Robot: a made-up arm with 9 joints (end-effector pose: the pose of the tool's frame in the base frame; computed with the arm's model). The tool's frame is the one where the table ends.
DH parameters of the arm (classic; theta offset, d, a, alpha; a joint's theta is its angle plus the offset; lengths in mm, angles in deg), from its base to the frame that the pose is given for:
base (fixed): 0 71.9 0 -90
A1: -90 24.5 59.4 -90
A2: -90 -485.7 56.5 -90
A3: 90 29.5 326.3 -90
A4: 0 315.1 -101.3 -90
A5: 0 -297.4 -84.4 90
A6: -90 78.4 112.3 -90
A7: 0 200.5 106.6 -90
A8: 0 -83.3 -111.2 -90
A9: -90 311.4 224.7 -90
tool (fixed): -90 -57.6 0 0
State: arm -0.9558 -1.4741 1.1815 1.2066 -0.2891 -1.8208 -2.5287 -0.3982 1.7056
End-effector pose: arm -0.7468 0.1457 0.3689 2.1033 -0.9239 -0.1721
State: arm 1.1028 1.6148 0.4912 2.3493 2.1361 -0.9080 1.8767 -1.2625 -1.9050
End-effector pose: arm -1.0752 0.1379 0.2827 -0.5842 1.5056 -1.5421
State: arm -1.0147 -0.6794 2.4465 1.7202 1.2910 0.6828 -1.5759 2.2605 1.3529
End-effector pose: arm -0.3056 -0.0888 0.2109 -0.0139 2.2001 1.8798
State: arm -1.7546 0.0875 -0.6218 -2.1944 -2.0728 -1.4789 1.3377 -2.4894 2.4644
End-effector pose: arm 0.2719 -0.1514 0.0060 0.4051 -1.3535 -0.8883
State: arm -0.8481 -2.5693 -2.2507 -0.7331 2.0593 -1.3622 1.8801 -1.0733 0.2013
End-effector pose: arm -0.4540 -0.2033 -0.5850 0.3973 -2.2897 -1.2811
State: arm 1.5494 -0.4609 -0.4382 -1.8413 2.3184 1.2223 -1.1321 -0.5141 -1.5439
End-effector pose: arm 0.2077 -0.3116 0.5482 2.3199 -0.0049 -1.8319
